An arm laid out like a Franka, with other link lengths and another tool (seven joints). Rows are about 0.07 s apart.
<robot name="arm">
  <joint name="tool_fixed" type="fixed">
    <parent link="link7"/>
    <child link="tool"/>
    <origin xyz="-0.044 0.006 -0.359" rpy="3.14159 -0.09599 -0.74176"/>
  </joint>
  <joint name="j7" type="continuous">
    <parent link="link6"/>
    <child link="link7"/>
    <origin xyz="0.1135 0 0" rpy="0 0 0"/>
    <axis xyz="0 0 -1"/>
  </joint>
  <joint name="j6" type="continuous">
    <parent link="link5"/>
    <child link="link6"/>
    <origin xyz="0 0 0" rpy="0 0 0"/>
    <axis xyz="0 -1 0"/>
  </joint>
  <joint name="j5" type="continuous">
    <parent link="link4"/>
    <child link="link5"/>
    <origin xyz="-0.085 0 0.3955" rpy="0 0 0"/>
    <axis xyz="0 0 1"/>
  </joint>
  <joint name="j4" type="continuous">
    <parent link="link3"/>
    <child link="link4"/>
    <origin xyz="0.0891 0 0" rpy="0 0 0"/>
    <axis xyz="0 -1 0"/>
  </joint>
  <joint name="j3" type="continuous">
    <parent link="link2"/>
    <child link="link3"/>
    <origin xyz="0 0 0.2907" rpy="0 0 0"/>
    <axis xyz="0 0 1"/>
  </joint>
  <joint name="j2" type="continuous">
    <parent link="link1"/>
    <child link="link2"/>
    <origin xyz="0 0 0" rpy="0 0 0"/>
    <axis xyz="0 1 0"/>
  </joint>
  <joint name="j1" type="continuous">
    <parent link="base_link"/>
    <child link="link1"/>
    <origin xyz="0 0 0.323" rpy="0 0 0"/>
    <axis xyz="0 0 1"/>
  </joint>
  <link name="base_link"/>
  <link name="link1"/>
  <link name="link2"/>
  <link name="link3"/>
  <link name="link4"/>
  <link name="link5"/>
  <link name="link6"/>
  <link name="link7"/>
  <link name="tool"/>
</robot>
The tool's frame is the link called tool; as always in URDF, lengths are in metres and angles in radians. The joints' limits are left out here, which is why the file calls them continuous.
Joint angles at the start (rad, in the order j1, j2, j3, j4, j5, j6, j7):
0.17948 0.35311 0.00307 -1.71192 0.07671 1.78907 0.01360
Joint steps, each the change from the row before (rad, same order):
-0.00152 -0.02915 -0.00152 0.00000 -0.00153 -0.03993 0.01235
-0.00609 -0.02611 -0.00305 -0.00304 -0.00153 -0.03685 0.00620
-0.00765 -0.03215 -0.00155 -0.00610 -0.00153 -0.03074 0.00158
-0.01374 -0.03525 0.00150 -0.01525 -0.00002 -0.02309 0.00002
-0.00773 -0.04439 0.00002 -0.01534 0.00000 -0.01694 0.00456
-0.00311 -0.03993 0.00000 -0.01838 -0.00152 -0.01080 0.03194
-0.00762 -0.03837 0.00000 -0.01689 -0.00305 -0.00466 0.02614
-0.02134 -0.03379 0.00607 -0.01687 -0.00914 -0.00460 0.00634
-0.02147 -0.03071 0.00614 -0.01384 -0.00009 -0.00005 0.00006
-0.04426 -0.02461 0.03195 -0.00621 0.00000 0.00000 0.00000
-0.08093 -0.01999 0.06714 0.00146 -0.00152 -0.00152 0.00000
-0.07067 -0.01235 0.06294 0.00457 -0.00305 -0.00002 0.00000
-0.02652 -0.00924 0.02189 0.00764 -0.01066 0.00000 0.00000
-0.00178 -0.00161 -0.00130 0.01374 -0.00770 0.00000 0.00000
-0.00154 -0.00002 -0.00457 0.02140 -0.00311 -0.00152 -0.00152
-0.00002 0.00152 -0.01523 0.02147 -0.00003 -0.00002 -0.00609
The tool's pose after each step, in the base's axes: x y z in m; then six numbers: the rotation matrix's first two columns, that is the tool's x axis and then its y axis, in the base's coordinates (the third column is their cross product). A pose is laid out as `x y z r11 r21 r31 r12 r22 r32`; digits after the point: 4 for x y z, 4 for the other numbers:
0.5201 0.1277 0.1061 0.8054 -0.5713 -0.1579 -0.5527 -0.8201 0.1481
0.5121 0.1214 0.1202 0.7964 -0.5816 -0.1656 -0.5603 -0.8127 0.1599
0.5057 0.1152 0.1360 0.7910 -0.5883 -0.1680 -0.5660 -0.8079 0.1640
0.4984 0.1079 0.1496 0.7841 -0.5967 -0.1708 -0.5742 -0.8018 0.1654
0.4938 0.1036 0.1673 0.7795 -0.6051 -0.1621 -0.5848 -0.7956 0.1578
0.4886 0.1022 0.1809 0.7610 -0.6314 -0.1490 -0.6118 -0.7749 0.1589
0.4862 0.0982 0.1938 0.7430 -0.6561 -0.1318 -0.6384 -0.7540 0.1547
0.4836 0.0874 0.2039 0.7325 -0.6707 -0.1167 -0.6541 -0.7409 0.1524
0.4829 0.0797 0.2136 0.7240 -0.6816 -0.1058 -0.6678 -0.7310 0.1400
0.4839 0.0738 0.2232 0.7174 -0.6903 -0.0940 -0.6792 -0.7230 0.1262
0.4868 0.0667 0.2335 0.7099 -0.6999 -0.0792 -0.6912 -0.7138 0.1130
0.4902 0.0618 0.2412 0.7062 -0.7051 -0.0643 -0.6980 -0.7085 0.1040
0.4941 0.0558 0.2485 0.7055 -0.7073 -0.0440 -0.7013 -0.7058 0.0999
0.4995 0.0519 0.2548 0.7051 -0.7086 -0.0280 -0.7039 -0.7041 0.0937
0.5069 0.0481 0.2638 0.7028 -0.7113 -0.0127 -0.7083 -0.7012 0.0807
0.5149 0.0404 0.2723 0.6964 -0.7177 -0.0003 -0.7162 -0.6949 0.0648

